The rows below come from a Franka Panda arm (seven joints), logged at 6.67 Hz.
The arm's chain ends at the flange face. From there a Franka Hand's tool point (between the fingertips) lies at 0.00 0.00 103.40 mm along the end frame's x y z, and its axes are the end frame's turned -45 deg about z.
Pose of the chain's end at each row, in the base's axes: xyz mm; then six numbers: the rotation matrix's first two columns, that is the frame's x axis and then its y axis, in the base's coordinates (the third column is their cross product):
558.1, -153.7, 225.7, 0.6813, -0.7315, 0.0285, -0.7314, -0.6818, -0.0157
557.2, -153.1, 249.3, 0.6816, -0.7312, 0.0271, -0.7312, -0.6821, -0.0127
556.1, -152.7, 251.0, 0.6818, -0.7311, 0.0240, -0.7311, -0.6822, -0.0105
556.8, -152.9, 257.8, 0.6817, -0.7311, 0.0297, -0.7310, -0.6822, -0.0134
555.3, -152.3, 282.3, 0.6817, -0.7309, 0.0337, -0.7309, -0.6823, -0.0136
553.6, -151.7, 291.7, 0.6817, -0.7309, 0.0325, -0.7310, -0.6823, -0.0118
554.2, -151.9, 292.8, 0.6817, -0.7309, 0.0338, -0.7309, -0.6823, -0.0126
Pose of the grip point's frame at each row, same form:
561.3, -154.7, 122.3, 0.9989, -0.0351, 0.0313, -0.0354, -0.9994, 0.0091
560.1, -154.3, 145.9, 0.9990, -0.0347, 0.0281, -0.0351, -0.9994, 0.0102
558.6, -153.8, 147.6, 0.9991, -0.0346, 0.0244, -0.0349, -0.9994, 0.0095
559.9, -154.2, 154.5, 0.9989, -0.0346, 0.0305, -0.0349, -0.9994, 0.0115
558.7, -153.9, 179.0, 0.9989, -0.0344, 0.0334, -0.0348, -0.9993, 0.0142
556.8, -153.3, 188.4, 0.9989, -0.0344, 0.0313, -0.0349, -0.9993, 0.0146
557.5, -153.6, 189.5, 0.9989, -0.0344, 0.0328, -0.0348, -0.9993, 0.0150

